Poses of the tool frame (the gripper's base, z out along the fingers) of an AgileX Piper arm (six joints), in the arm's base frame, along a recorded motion.
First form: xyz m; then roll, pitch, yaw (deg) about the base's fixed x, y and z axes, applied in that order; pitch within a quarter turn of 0, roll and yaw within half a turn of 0.
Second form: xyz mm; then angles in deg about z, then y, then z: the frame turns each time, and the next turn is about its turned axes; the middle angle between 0 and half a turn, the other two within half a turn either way. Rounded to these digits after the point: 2 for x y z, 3 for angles.
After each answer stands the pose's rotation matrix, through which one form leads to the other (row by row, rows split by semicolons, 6 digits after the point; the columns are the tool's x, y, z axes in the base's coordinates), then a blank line. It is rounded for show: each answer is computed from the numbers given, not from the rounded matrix.
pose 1, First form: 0.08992 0.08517 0.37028 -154.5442 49.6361 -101.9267
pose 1, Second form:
89.92 85.17 370.28 46.078 125.786 -20.069
-0.133841 -0.815745 0.562713; -0.633659 0.507023 0.584298; -0.761947 -0.278365 -0.584765

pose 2, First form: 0.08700 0.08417 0.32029 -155.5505 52.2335 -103.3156
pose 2, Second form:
87.00 84.17 320.29 46.779 123.885 -17.779
-0.141055 -0.810498 0.568504; -0.595980 0.528052 0.604954; -0.790513 -0.253485 -0.557525

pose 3, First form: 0.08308 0.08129 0.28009 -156.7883 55.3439 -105.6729
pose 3, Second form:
83.08 81.29 280.09 46.792 121.508 -15.241
-0.153618 -0.797302 0.583704; -0.547507 0.560427 0.621416; -0.822580 -0.224122 -0.522620

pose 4, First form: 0.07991 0.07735 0.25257 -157.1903 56.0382 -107.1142
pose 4, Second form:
79.91 77.35 252.57 45.998 120.994 -14.634
-0.164395 -0.786359 0.595495; -0.533904 0.578565 0.616611; -0.829410 -0.216569 -0.514953

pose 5, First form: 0.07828 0.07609 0.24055 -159.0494 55.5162 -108.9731
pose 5, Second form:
78.28 76.09 240.55 46.112 121.921 -13.799
-0.184077 -0.787327 0.588415; -0.535414 0.582352 0.611718; -0.824286 -0.202443 -0.528743

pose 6, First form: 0.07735 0.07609 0.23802 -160.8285 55.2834 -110.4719
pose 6, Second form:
77.35 76.09 238.02 46.601 122.543 -12.818
-0.199188 -0.790477 0.579198; -0.533549 0.583238 0.612502; -0.821979 -0.187028 -0.537932

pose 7, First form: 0.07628 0.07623 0.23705 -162.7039 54.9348 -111.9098
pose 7, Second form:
76.28 76.23 237.05 47.261 123.266 -11.788
-0.214376 -0.795015 0.567445; -0.533013 0.582045 0.614102; -0.818499 -0.170807 -0.548530

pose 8, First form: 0.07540 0.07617 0.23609 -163.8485 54.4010 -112.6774
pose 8, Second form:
75.40 76.17 236.09 47.718 123.996 -11.263
-0.224427 -0.799066 0.557787; -0.537106 0.579028 0.613387; -0.813111 -0.161930 -0.559133

